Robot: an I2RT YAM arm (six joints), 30 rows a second.
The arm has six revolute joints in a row. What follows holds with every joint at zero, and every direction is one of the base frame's. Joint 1 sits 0.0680 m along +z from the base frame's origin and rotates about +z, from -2.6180 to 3.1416 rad. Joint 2 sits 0.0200 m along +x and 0.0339 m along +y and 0.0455 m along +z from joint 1 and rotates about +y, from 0.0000 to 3.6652 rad. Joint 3 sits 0.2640 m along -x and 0.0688 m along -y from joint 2 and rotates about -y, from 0.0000 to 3.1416 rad. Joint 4 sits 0.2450 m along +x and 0.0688 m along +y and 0.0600 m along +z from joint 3 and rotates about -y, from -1.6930 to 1.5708 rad. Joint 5 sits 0.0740 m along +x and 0.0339 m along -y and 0.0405 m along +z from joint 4 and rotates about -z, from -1.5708 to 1.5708 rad. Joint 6 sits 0.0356 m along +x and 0.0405 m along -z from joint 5 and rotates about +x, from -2.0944 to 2.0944 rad. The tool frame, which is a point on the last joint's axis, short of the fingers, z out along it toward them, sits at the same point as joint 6; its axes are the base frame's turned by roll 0.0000, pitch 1.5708 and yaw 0.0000 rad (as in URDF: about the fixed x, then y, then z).
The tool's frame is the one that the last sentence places.
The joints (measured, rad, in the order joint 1, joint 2, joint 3, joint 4, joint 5, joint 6), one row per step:
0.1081, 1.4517, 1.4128, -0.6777, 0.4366, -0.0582
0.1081, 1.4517, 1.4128, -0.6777, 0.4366, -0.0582
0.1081, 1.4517, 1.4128, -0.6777, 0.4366, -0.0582
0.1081, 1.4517, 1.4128, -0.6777, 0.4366, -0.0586
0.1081, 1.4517, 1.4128, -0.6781, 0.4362, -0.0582
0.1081, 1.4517, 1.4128, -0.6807, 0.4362, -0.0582
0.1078, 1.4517, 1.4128, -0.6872, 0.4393, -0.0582
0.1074, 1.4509, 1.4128, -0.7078, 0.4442, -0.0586
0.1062, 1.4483, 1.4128, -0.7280, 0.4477, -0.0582
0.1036, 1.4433, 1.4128, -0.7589, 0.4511, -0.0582
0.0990, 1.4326, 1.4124, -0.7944, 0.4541, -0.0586
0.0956, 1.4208, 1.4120, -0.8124, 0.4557, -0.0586
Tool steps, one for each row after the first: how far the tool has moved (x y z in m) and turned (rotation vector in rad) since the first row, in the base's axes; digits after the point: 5 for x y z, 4 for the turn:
0.00000, 0.00000, 0.00000, 0.0000, 0.0000, 0.0000
0.00000, 0.00000, 0.00000, 0.0000, 0.0000, 0.0000
0.00000, 0.00000, 0.00000, -0.0003, 0.0001, 0.0002
-0.00002, 0.00001, -0.00004, 0.0002, 0.0004, 0.0003
-0.00021, -0.00001, -0.00024, -0.0001, 0.0030, 0.0003
-0.00068, -0.00026, -0.00073, -0.0028, 0.0093, -0.0023
-0.00236, -0.00072, -0.00207, -0.0085, 0.0287, -0.0061
-0.00445, -0.00144, -0.00283, -0.0125, 0.0458, -0.0101
-0.00790, -0.00272, -0.00368, -0.0176, 0.0713, -0.0151
-0.01310, -0.00476, -0.00334, -0.0225, 0.0964, -0.0215
-0.01728, -0.00624, -0.00145, -0.0241, 0.1029, -0.0260

